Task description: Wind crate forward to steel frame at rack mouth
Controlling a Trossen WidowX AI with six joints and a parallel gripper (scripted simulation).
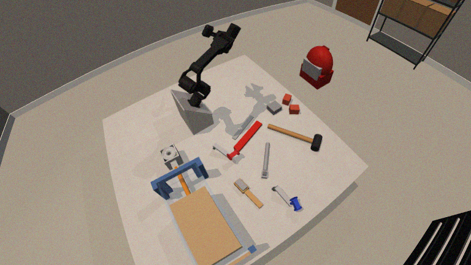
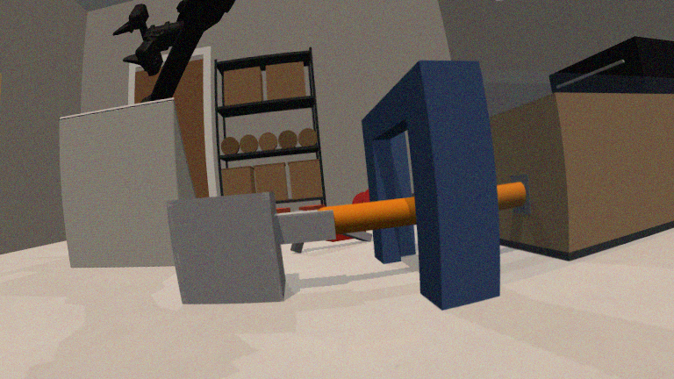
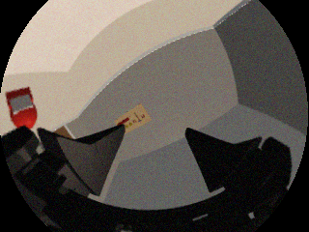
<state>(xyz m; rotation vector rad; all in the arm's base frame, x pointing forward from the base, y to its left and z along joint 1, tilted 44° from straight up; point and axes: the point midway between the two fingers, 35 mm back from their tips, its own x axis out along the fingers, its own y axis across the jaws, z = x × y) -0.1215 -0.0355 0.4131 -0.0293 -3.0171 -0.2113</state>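
The red-knobbed crank lies 48 cm ahead of my gripper tip, 44 cm below it and 24 cm to the right of it. Round my gripper tip: red bar: 47 cm below, 45 cm ahead, 7 cm to the right; then grey bar: 47 cm below, 38 cm ahead, 6 cm to the right; then red knob: 52 cm ahead, 43 cm below, 22 cm to the right.
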